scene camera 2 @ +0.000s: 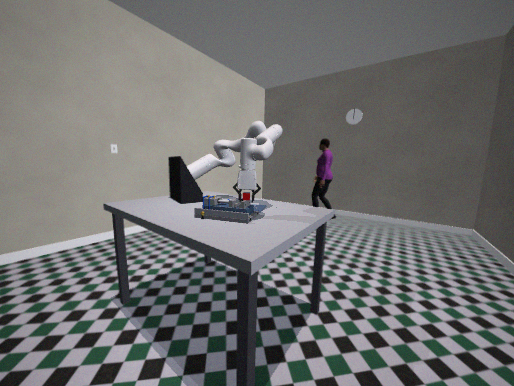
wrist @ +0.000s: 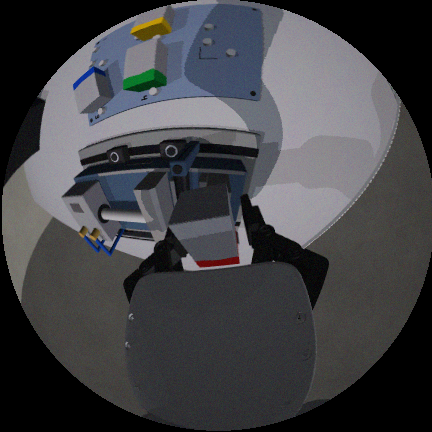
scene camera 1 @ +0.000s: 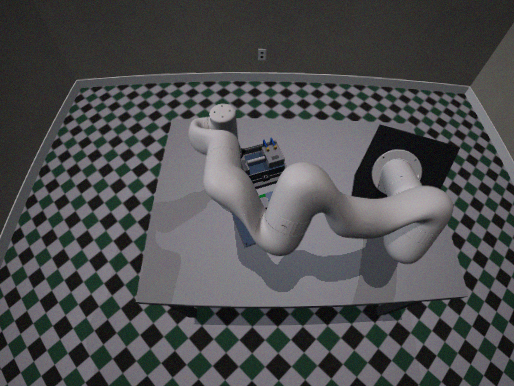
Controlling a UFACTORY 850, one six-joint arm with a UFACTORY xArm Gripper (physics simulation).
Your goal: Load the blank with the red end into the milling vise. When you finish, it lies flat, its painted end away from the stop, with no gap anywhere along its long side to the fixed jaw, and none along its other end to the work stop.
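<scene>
The grey blank [wrist: 203, 229] with the red end [wrist: 217, 261] [scene camera 2: 245, 196] stands tilted over the vise [wrist: 116, 187] [scene camera 1: 262, 159] [scene camera 2: 225, 203]. Its red end is up, near the wrist camera, and its grey end points down into the vise opening beside the grey jaw [wrist: 155, 201]. My gripper [wrist: 213, 211] [scene camera 2: 246, 198] is open. Its black fingers stand on either side of the blank's red end with a gap. In the overhead view the arm hides the gripper and the blank.
A blue plate [wrist: 225, 68] [scene camera 1: 245, 232] beyond the vise bears blanks with green [wrist: 144, 79], yellow [wrist: 151, 28] and blue [wrist: 89, 76] ends. The black arm pedestal [scene camera 2: 180, 182] [scene camera 1: 415, 149] stands at the table's far side. A person in purple [scene camera 2: 324, 174] walks behind the table.
</scene>
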